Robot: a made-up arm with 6 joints.
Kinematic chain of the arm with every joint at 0, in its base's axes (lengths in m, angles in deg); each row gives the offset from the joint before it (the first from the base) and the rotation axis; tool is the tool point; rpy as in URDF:
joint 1: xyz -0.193 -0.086 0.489 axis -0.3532 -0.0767 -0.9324
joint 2: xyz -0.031 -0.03 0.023 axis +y
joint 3: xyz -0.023 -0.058 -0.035 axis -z
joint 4: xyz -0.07 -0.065 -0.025 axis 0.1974 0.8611 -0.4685
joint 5: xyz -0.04 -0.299 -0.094 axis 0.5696 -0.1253 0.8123
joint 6: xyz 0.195 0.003 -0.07 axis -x
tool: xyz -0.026 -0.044 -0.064 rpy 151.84 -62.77 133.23
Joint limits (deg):
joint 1: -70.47..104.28
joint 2: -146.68..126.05
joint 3: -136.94..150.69
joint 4: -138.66..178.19
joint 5: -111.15..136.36
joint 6: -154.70..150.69
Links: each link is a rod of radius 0.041 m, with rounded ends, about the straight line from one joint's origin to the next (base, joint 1, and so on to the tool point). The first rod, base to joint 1, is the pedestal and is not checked.
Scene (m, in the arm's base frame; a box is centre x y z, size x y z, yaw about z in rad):
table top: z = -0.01
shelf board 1: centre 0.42 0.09 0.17 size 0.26 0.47 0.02 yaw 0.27
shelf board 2: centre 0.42 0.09 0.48 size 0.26 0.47 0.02 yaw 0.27
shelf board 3: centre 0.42 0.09 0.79 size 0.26 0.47 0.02 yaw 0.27
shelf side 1: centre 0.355 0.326 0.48 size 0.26 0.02 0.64 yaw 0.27
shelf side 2: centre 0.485 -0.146 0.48 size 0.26 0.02 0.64 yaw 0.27
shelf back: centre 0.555 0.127 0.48 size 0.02 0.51 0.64 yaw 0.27
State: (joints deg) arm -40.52 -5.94 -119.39 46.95 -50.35 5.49
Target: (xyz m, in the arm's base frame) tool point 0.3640 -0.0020 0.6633
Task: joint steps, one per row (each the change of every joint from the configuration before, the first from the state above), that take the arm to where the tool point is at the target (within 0.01 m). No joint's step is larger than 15 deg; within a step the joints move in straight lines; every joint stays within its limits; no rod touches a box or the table.
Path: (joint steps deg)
1: 4.56 -4.21 -1.02 -5.69 14.10 -2.03
2: 4.56 -4.21 -1.03 -5.70 14.10 -2.02
3: 4.55 -4.21 -1.02 -5.69 14.11 -2.03
4: 4.56 -4.21 -1.03 -5.69 14.10 -2.02
5: 4.51 -11.45 -2.35 2.95 4.82 2.48
6: 4.50 -11.45 -2.35 2.95 4.81 2.49
7: 4.51 -11.45 -2.35 2.94 4.82 2.48
8: 4.50 -11.44 -2.36 2.95 4.81 2.48
9: -2.91 5.76 0.75 2.63 -12.78 1.32
10: -2.92 5.76 0.74 2.63 -12.77 1.32
11: -2.91 5.75 0.74 2.62 -12.78 1.31
12: -2.92 5.76 0.75 2.63 -12.78 1.32
13: -2.91 5.76 0.74 2.62 -12.78 1.31
14: -2.92 5.76 0.75 2.63 -12.78 1.32

